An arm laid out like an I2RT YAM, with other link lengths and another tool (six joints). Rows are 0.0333 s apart.
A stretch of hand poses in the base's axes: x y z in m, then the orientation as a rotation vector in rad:
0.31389 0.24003 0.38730 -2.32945 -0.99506 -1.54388
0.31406 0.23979 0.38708 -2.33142 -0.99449 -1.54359
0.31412 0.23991 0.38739 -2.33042 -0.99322 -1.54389
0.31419 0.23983 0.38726 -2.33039 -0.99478 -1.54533
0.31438 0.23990 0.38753 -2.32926 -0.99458 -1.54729
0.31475 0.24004 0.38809 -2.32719 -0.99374 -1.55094
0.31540 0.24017 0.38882 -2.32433 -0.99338 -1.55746
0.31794 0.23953 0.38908 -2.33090 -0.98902 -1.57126
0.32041 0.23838 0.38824 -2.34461 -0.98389 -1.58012
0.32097 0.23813 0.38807 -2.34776 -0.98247 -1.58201
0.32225 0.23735 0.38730 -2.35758 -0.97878 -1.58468
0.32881 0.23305 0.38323 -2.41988 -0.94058 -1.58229
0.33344 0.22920 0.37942 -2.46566 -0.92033 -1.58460
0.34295 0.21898 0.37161 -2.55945 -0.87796 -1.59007
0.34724 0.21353 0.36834 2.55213 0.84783 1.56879
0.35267 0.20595 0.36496 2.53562 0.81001 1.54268
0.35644 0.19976 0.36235 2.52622 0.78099 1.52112
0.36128 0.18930 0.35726 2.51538 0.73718 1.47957
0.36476 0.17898 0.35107 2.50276 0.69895 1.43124
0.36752 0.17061 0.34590 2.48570 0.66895 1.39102
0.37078 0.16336 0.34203 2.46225 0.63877 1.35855
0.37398 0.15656 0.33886 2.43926 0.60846 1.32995
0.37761 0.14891 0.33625 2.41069 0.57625 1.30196
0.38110 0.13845 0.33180 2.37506 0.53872 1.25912
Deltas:
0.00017 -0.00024 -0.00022 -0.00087 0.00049 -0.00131
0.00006 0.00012 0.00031 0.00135 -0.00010 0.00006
0.00007 -0.00008 -0.00013 -0.00114 -0.00125 0.00013
0.00019 0.00007 0.00027 0.00053 -0.00143 0.00000
0.00037 0.00014 0.00056 0.00123 -0.00259 -0.00019
0.00065 0.00013 0.00073 0.00097 -0.00473 -0.00045
0.00254 -0.00064 0.00026 -0.00385 -0.00810 -0.00995
0.00247 -0.00115 -0.00084 -0.00714 -0.00383 -0.01300
0.00056 -0.00025 -0.00017 -0.00148 -0.00075 -0.00302
0.00128 -0.00078 -0.00077 -0.00450 -0.00024 -0.00815
0.00656 -0.00430 -0.00407 -0.01698 0.01333 -0.05091
0.00463 -0.00385 -0.00381 -0.01853 0.00549 -0.03567
0.00951 -0.01022 -0.00781 -0.03924 0.00950 -0.07319
0.00429 -0.00545 -0.00327 -0.01958 0.00003 -0.03033
0.00543 -0.00758 -0.00338 -0.02230 -0.00178 -0.03585
0.00377 -0.00619 -0.00261 -0.01543 0.00121 -0.02730
0.00484 -0.01046 -0.00509 -0.02548 0.00782 -0.04307
0.00348 -0.01032 -0.00619 -0.03050 0.01108 -0.04183
0.00276 -0.00837 -0.00517 -0.02990 0.00661 -0.03526
0.00326 -0.00725 -0.00387 -0.03014 0.00009 -0.03482
0.00320 -0.00680 -0.00317 -0.02744 -0.00134 -0.03392
0.00363 -0.00765 -0.00261 -0.03074 -0.00445 -0.03648
0.00349 -0.01046 -0.00445 -0.04221 -0.00076 -0.04656

